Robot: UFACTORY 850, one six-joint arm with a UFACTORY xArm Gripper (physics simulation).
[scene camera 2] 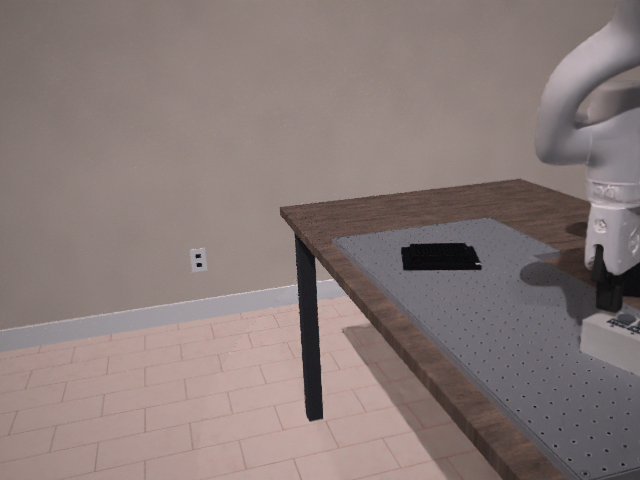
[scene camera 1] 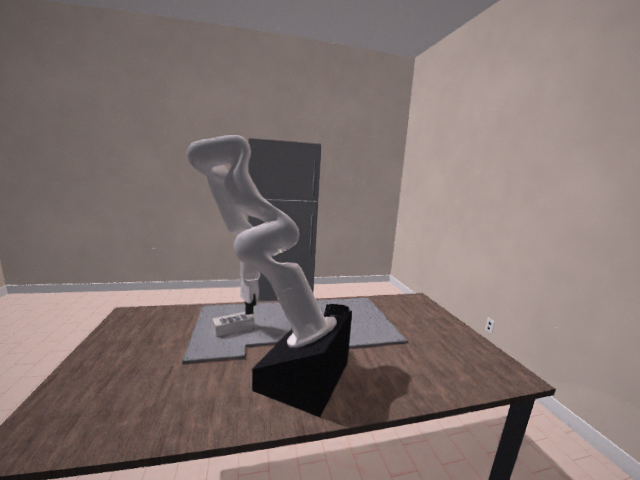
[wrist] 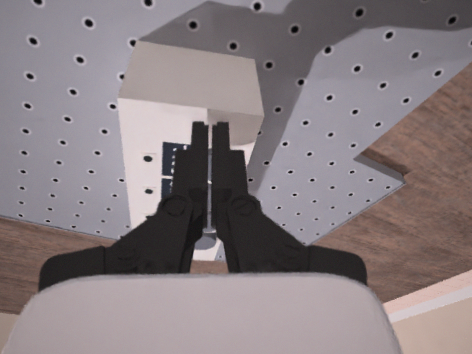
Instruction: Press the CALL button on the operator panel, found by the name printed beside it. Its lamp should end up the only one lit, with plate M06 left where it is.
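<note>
The white operator panel [scene camera 1: 233, 326] [scene camera 2: 608, 343] [wrist: 142, 122] lies on the grey perforated mat. My gripper [scene camera 1: 249, 312] [scene camera 2: 608, 308] [wrist: 210, 144] is shut and empty, its fingertips low over the CALL end of the panel. In the wrist view the fingers hide the CALL button and part of its dark label [wrist: 173, 159]. Whether they touch the button cannot be told. The lamp [wrist: 148, 158] beside that label looks dark, as does the second lamp [wrist: 149, 191]; the others are hidden. A black plate [scene camera 2: 440, 256] lies flat on the mat; its name is not readable.
The mat [scene camera 1: 214, 351] [scene camera 2: 465, 310] [wrist: 60, 141] lies on the brown wooden table [scene camera 1: 129, 392] [scene camera 2: 372, 217] [wrist: 425, 220]. The arm's black base block [scene camera 1: 302, 374] stands on the table. A dark fridge [scene camera 1: 289, 170] stands behind the table.
</note>
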